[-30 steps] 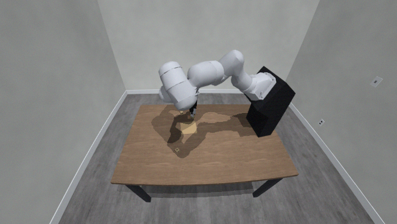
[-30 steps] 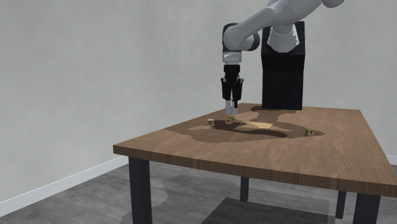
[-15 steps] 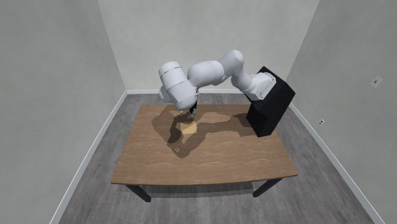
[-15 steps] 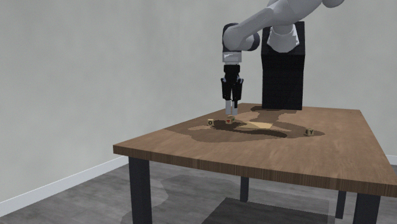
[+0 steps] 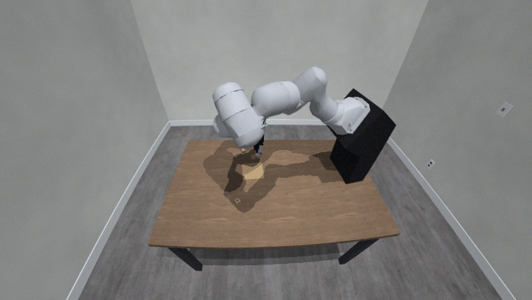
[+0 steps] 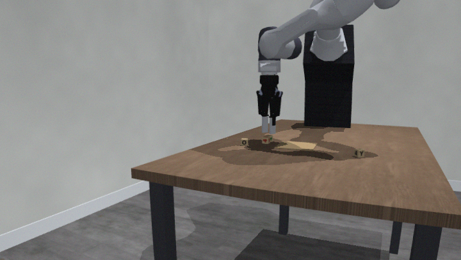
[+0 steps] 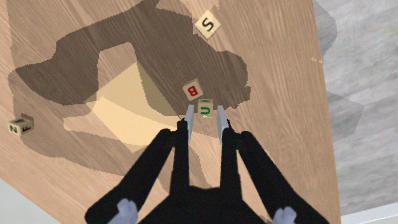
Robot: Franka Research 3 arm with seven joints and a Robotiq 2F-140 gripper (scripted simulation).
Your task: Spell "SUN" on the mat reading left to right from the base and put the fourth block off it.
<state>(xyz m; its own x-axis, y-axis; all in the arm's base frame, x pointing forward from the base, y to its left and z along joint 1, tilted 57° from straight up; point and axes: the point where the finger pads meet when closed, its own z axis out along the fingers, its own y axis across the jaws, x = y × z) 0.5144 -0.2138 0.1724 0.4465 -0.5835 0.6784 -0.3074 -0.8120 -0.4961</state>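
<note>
Now: hand 5 cm above the U block. The rest, counted from my hand: S block 10 cm ahead, 7 cm to the right, 5 cm below; tan mat 6 cm ahead, 12 cm to the left, 6 cm below.
</note>
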